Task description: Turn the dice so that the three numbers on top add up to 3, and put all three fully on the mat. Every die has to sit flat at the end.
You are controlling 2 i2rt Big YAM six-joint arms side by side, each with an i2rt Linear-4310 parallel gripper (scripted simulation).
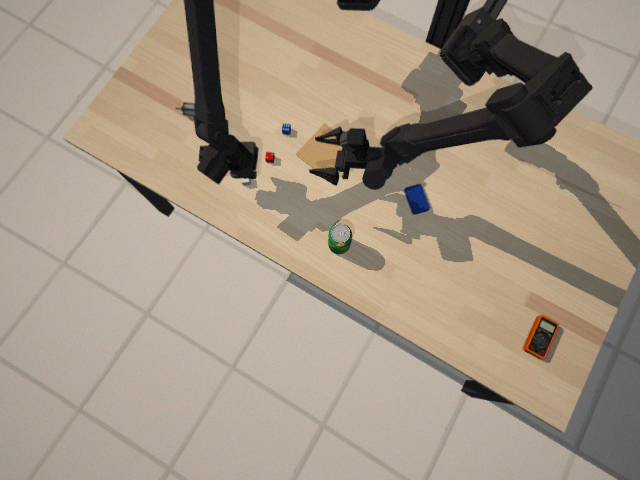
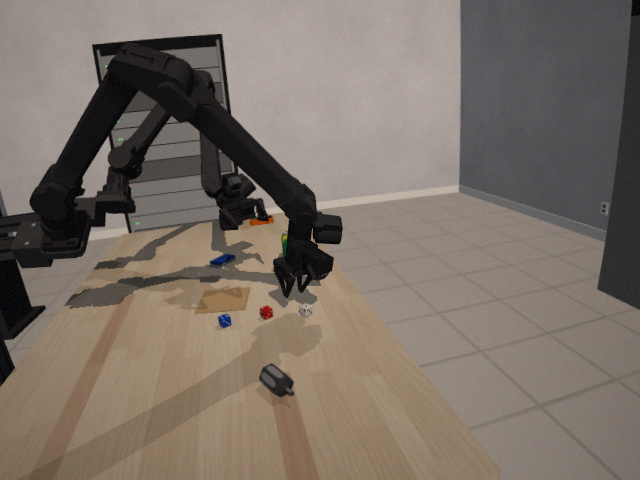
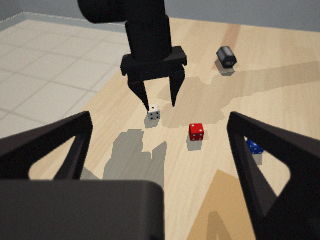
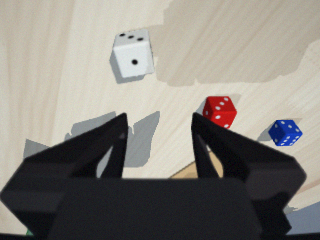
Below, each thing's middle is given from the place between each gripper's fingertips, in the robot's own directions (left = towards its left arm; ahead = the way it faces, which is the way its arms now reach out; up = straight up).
My right hand (image 2: 293, 294) is 5 cm above the white die (image 4: 132, 50), 3 cm short of it and 2 cm to the left of it. From my right hand the other things lie so: red die (image 4: 219, 109) (8 cm behind, 5 cm below); tan mat (image 2: 234, 299) (20 cm behind, 13 cm to the left, 6 cm below).
I see the tan mat 110 mm behind my left hand (image 2: 253, 223), 40 mm to the right of it and 210 mm below it. Also, from my left hand: red die 20 mm ahead, 170 mm to the right, 200 mm below; then white die 120 mm ahead, 180 mm to the right, 200 mm below.
